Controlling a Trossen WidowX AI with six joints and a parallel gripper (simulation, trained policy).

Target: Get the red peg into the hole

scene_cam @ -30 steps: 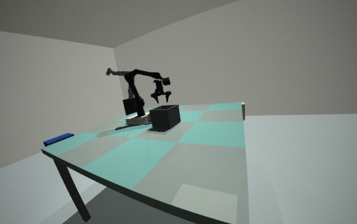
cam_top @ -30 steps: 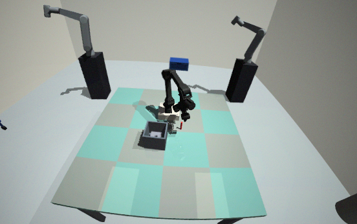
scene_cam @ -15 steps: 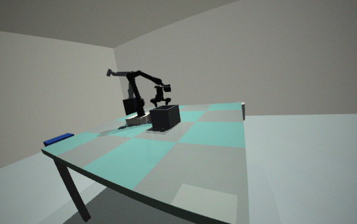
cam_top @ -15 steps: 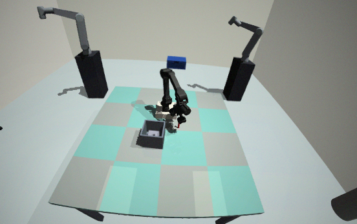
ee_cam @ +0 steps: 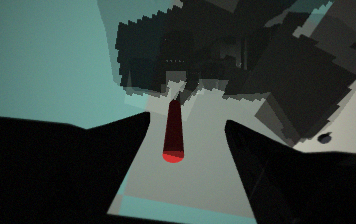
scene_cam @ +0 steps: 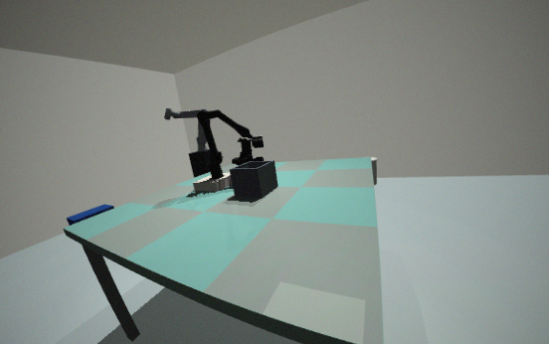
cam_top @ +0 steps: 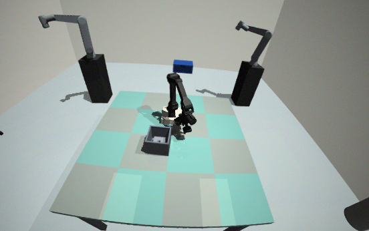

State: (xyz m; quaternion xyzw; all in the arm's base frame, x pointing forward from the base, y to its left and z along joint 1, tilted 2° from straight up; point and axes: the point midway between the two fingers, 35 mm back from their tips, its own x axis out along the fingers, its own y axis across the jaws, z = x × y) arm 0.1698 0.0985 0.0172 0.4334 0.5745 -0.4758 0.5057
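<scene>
The red peg lies 1 cm ahead of my gripper tip and 1 cm to the left of it.
</scene>
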